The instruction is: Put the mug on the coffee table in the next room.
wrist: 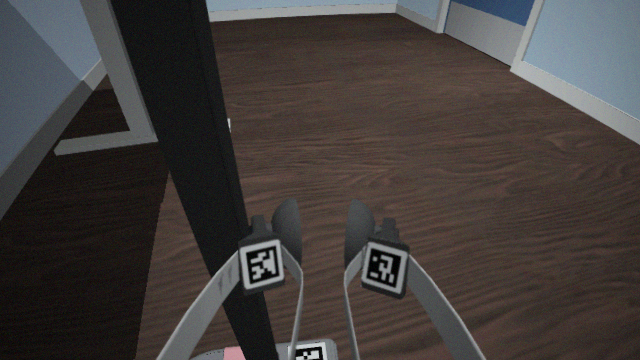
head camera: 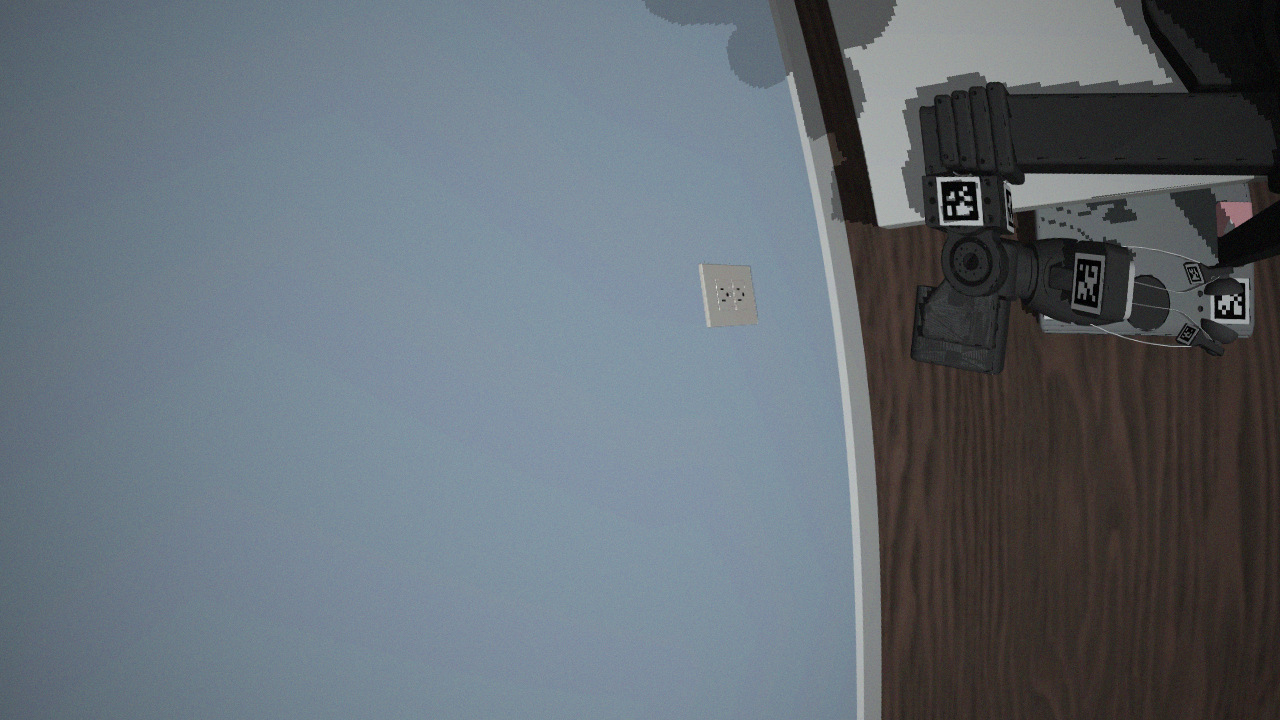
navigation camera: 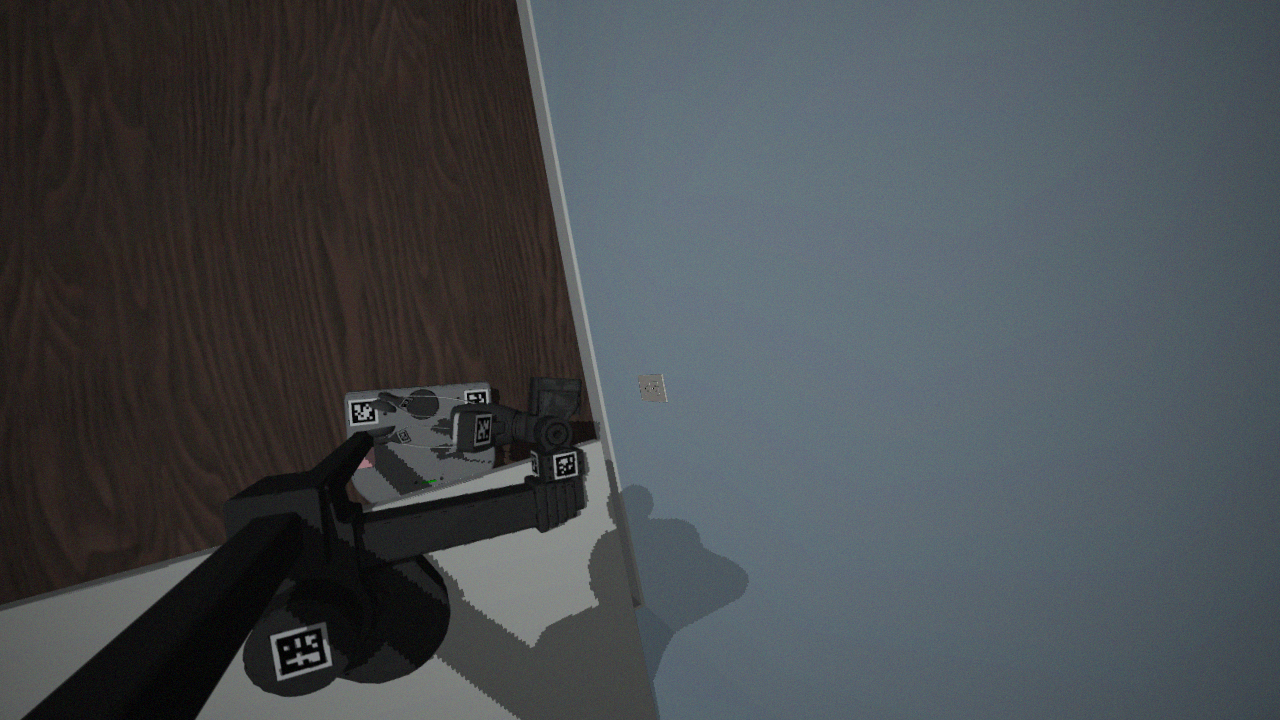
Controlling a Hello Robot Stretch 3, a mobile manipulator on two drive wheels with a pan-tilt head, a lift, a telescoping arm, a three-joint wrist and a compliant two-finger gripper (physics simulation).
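My gripper (head camera: pixel 1220 308) (navigation camera: pixel 380 420) (wrist: pixel 323 223) is partly open, with a gap between its two rounded fingertips and nothing held. It is folded back over my base, beside the mast. The mug does not show in any of the three views. I see nothing that I can tell to be the coffee table.
A white flat top (head camera: pixel 1056 44) (navigation camera: pixel 528 573) lies beside my base (navigation camera: pixel 358 492) and under my arm. A white leg frame (wrist: pixel 107 142) stands left of my black mast (wrist: pixel 185 125). A blue wall (head camera: pixel 447 358) (navigation camera: pixel 939 313) with an outlet (head camera: pixel 729 295) (navigation camera: pixel 652 387) runs alongside. A doorway (wrist: pixel 485 35) shows far right.
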